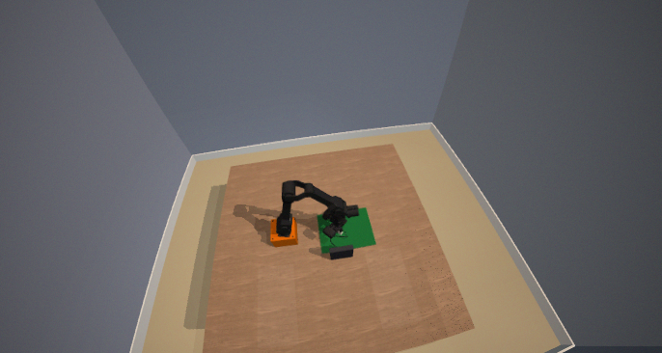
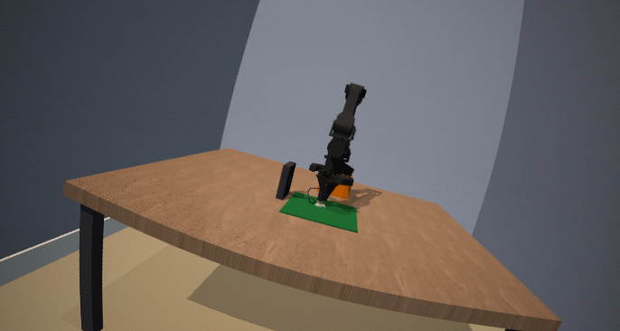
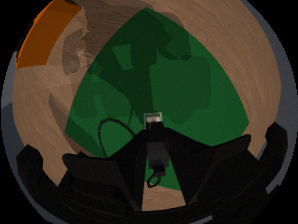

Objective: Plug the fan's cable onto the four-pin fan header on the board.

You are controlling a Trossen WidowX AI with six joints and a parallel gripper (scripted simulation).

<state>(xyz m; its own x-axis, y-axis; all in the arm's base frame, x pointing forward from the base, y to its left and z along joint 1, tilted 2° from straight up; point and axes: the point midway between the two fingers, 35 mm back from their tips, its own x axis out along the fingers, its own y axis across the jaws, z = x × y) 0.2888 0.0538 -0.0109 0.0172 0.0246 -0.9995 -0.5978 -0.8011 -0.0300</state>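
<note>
Now: gripper tip 40 mm above the header and 10 mm short of it. Round my gripper tip: black plug: 10 mm to the right, 10 mm ahead, 10 mm above; green board: 50 mm below, 40 mm ahead, 10 mm to the left; fan: 140 mm to the right, 20 mm ahead, 20 mm above.
</note>
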